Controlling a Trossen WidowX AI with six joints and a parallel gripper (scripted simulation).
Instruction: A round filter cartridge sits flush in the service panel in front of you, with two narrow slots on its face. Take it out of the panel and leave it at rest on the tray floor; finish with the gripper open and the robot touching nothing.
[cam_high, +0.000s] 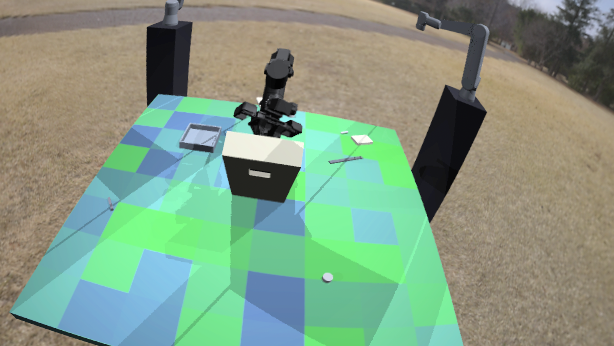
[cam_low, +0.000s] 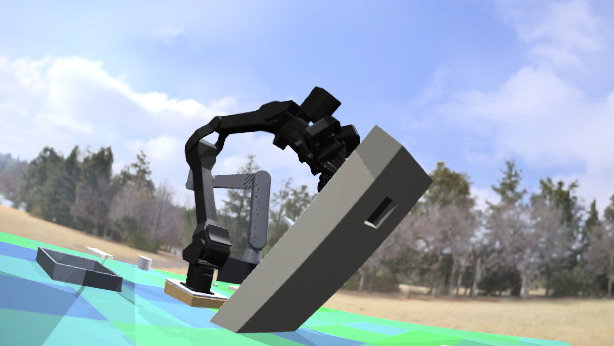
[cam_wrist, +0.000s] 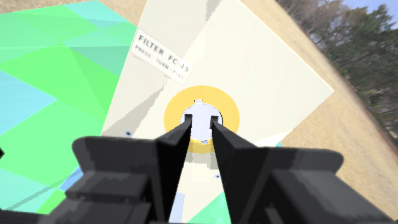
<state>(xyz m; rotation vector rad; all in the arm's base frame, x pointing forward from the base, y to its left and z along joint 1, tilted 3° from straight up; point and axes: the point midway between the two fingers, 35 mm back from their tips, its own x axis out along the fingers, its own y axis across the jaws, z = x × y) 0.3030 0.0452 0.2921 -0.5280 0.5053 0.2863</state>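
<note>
My gripper tip is now 2 cm short of the filter cartridge and 1 cm above it. Round my gripper tip: tray: 37 cm behind, 34 cm to the right, 28 cm below.
</note>
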